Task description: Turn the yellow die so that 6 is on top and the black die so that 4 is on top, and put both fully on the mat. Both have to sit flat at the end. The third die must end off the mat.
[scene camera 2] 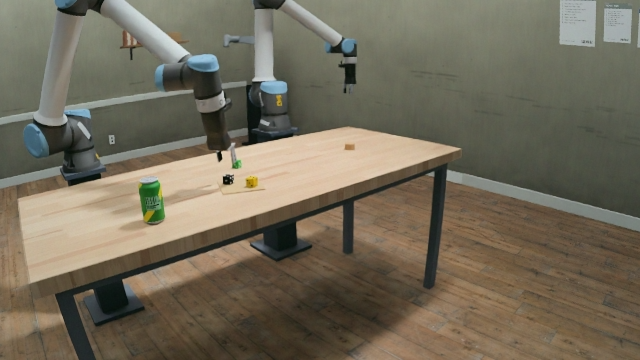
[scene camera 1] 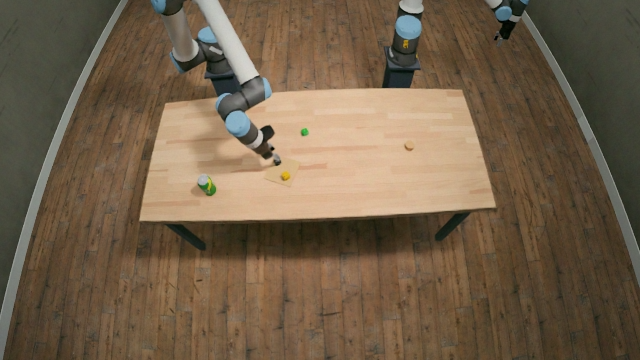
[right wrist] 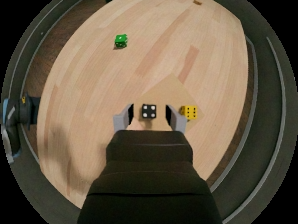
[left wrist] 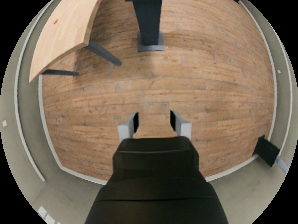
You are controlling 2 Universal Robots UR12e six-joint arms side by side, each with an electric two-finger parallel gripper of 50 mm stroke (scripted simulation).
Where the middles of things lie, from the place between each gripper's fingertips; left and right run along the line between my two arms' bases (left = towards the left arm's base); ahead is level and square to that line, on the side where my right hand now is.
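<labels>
With my right hand (scene camera 2: pixel 227 161) and the tan mat (right wrist: pixel 169 90) both in sight, I find that my right hand is 10 cm above the mat, 4 cm short of it and 2 cm to the right of it.
</labels>
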